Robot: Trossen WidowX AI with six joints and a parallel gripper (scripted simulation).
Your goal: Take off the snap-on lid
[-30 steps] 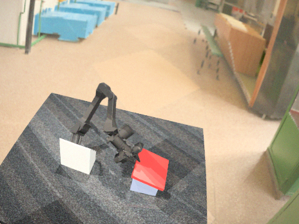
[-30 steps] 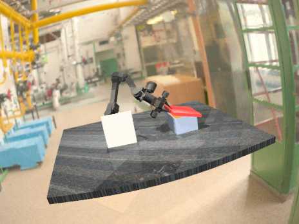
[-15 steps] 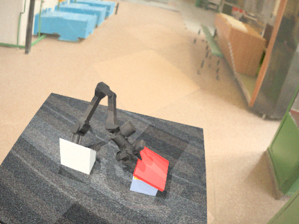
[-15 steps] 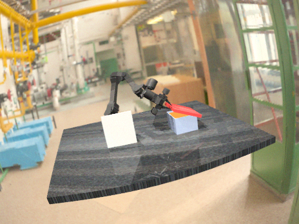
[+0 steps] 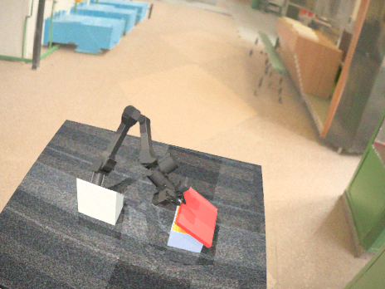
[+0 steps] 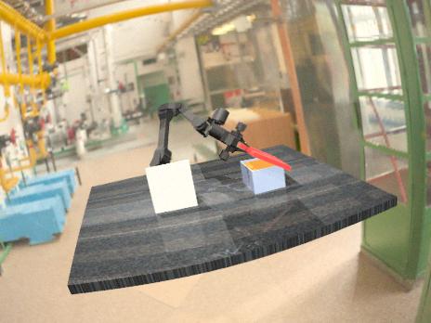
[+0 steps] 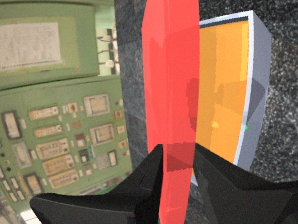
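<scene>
Right now my gripper tip is 70 mm short of the red lid, 10 mm to the left of it and 40 mm above it. Also, from my gripper tip: storage box: 50 mm ahead, 10 mm to the right, 120 mm below.
</scene>
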